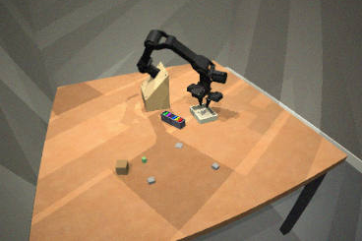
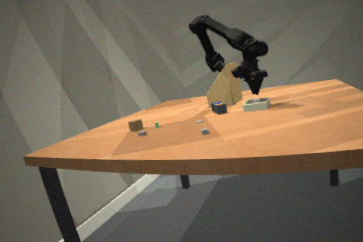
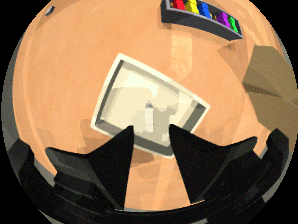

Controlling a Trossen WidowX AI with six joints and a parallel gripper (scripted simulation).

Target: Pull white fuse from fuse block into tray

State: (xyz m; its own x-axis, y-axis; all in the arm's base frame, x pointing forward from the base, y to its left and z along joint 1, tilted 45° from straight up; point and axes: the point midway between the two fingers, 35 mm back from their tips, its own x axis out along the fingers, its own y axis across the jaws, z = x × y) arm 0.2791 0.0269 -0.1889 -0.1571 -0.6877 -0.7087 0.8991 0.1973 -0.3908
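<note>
The white fuse lies 30 mm below my gripper tip. From my gripper tip the other things lie so: white tray 50 mm below; small green cube 180 mm ahead, 390 mm to the right, 50 mm below; brown cube 190 mm ahead, 490 mm to the right, 40 mm below.
</note>
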